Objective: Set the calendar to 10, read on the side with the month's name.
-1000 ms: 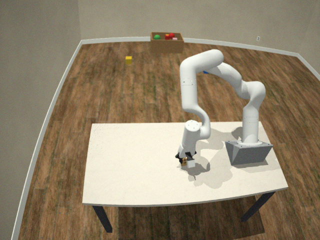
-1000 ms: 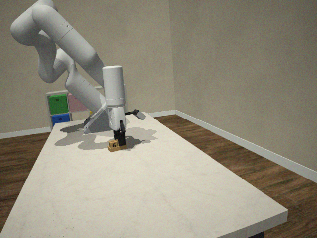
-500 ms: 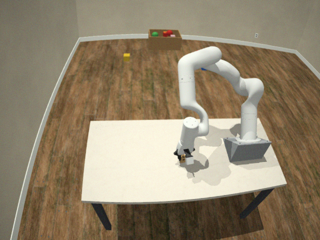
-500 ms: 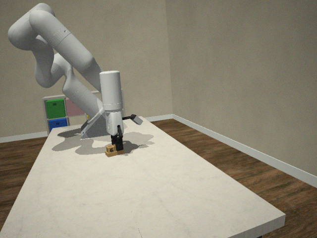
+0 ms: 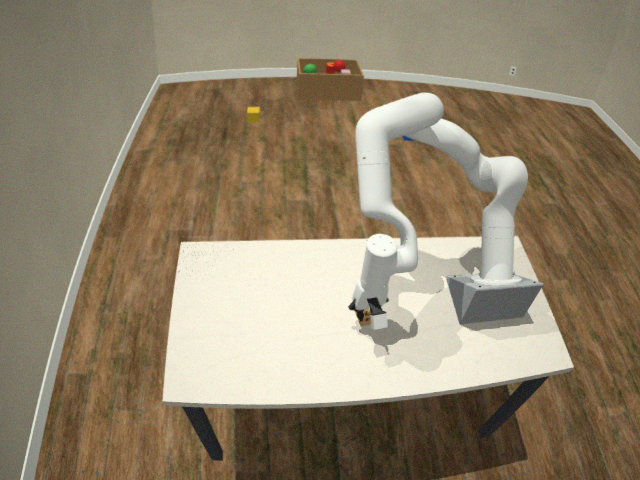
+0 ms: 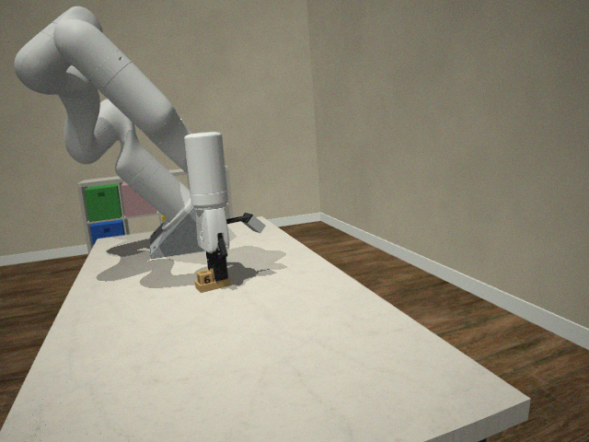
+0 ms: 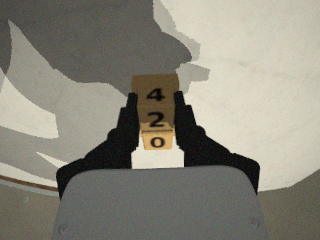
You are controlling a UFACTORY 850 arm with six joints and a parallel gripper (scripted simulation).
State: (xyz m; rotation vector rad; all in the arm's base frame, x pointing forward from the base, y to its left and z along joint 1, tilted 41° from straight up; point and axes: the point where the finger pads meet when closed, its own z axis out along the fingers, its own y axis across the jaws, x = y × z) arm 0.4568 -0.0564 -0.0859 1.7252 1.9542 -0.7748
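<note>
Now: hand 30 mm above the wooden tray and 20 mm to the left of it. Also, from my hand: cube (30 mm to the right, 10 mm below).
</note>
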